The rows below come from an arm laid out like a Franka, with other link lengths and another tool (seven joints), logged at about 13 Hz.
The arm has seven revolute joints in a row. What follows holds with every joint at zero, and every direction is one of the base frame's.
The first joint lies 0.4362 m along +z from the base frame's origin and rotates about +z.
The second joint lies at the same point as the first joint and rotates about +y.
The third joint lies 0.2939 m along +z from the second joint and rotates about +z.
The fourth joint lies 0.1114 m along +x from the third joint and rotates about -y.
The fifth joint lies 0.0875 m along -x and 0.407 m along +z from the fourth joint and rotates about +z.
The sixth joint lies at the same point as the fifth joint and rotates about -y.
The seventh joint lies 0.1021 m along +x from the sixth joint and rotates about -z.
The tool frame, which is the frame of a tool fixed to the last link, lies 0.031 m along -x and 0.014 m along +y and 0.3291 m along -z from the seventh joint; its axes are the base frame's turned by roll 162.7, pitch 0 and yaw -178.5 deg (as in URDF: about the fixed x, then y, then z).
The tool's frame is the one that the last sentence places.
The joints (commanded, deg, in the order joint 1, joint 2, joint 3, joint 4, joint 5, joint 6, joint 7), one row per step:
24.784 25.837 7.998 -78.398 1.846 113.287 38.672
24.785 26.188 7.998 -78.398 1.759 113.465 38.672
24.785 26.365 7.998 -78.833 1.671 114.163 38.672
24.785 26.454 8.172 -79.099 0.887 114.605 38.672
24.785 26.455 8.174 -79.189 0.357 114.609 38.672
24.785 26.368 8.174 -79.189 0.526 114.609 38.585
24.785 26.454 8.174 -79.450 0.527 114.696 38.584
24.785 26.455 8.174 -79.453 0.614 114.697 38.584
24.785 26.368 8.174 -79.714 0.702 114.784 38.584
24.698 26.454 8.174 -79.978 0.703 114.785 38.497
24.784 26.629 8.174 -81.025 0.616 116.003 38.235
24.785 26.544 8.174 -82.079 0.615 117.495 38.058
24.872 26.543 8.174 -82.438 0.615 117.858 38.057
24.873 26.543 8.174 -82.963 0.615 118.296 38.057
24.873 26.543 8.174 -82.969 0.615 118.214 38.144
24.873 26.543 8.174 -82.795 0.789 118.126 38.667
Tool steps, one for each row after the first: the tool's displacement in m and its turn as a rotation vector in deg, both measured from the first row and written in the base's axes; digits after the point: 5 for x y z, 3 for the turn. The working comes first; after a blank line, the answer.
Tool pose at each row, in the base's axes (x y z in m, rotation vector in deg; the steps are taken from these numbers as rounded here):
0.63957 0.45294 0.33216 8.018 169.544 40.495
0.64002 0.45280 0.32778 8.048 169.700 40.326
0.64096 0.45306 0.32279 8.024 169.596 40.291
0.64198 0.45228 0.31958 7.311 169.420 39.510
0.64272 0.45000 0.31826 6.979 169.408 38.796
0.64247 0.45070 0.31956 6.931 169.366 39.046
0.64133 0.45019 0.31610 6.989 169.623 38.888
0.64112 0.45052 0.31613 7.047 169.642 38.994
0.64011 0.45050 0.31507 7.112 169.743 39.031
0.63919 0.44872 0.31138 7.185 170.077 38.801
0.63833 0.44955 0.30176 6.643 170.124 38.713
0.63964 0.45072 0.29631 6.289 169.631 39.027
0.63865 0.45167 0.29374 6.164 169.647 39.039
0.63773 0.45139 0.28975 6.184 169.732 38.979
0.63734 0.45119 0.28951 6.330 169.806 38.925
0.63770 0.45236 0.29116 7.233 169.675 39.213

0.00045 -0.00014 -0.00438 -0.125 0.122 0.006
0.00139 0.00012 -0.00937 -0.137 0.012 -0.008
0.00241 -0.00066 -0.01258 -0.649 -0.437 0.331
0.00315 -0.00294 -0.01390 -1.122 -0.642 0.479
0.00290 -0.00224 -0.01260 -0.957 -0.646 0.519
0.00176 -0.00275 -0.01606 -1.084 -0.419 0.533
0.00155 -0.00242 -0.01603 -1.015 -0.371 0.510
0.00054 -0.00244 -0.01709 -1.000 -0.256 0.497
-0.00038 -0.00422 -0.02078 -1.181 0.033 0.515
-0.00124 -0.00339 -0.03040 -1.261 -0.041 0.859
0.00007 -0.00222 -0.03585 -1.018 -0.519 0.987
-0.00092 -0.00127 -0.03842 -1.016 -0.524 1.070
-0.00184 -0.00155 -0.04241 -1.063 -0.451 1.074
-0.00223 -0.00175 -0.04265 -1.101 -0.363 0.995
-0.00187 -0.00058 -0.04100 -0.871 -0.265 0.419

